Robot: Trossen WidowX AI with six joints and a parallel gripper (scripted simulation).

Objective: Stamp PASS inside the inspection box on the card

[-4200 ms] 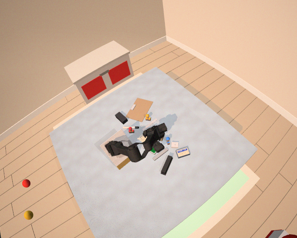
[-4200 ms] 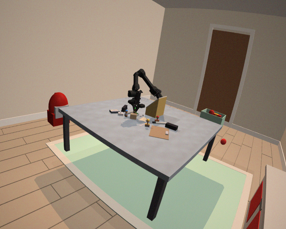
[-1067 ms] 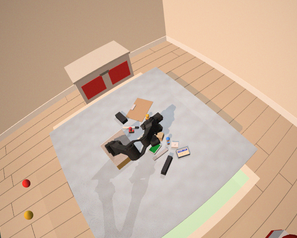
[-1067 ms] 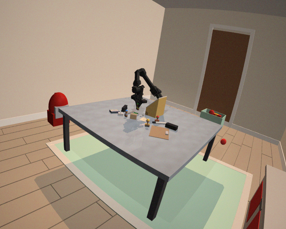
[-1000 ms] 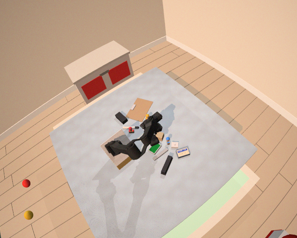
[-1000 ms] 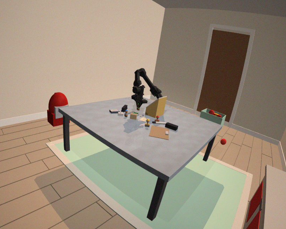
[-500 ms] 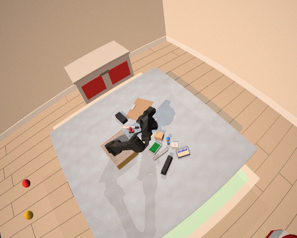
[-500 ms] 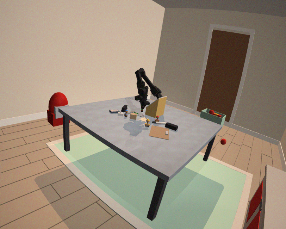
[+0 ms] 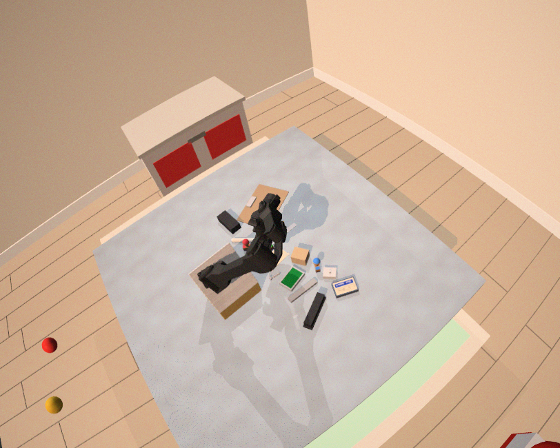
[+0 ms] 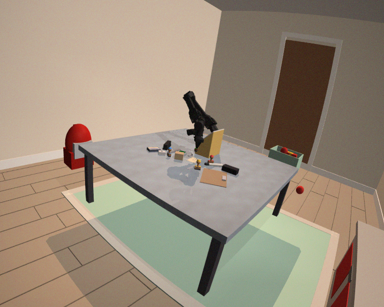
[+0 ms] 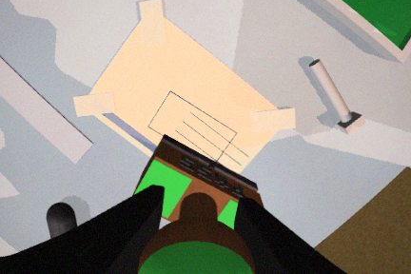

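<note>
The cream card lies 9 cm below my gripper tip and 1 cm ahead of it. Also, from my gripper tip: pin 9 cm below, 7 cm to the right, 5 cm behind; then tan box 9 cm ahead, 8 cm to the right, 7 cm below; then red stamp 11 cm to the left, 7 cm below, 5 cm behind.
</note>
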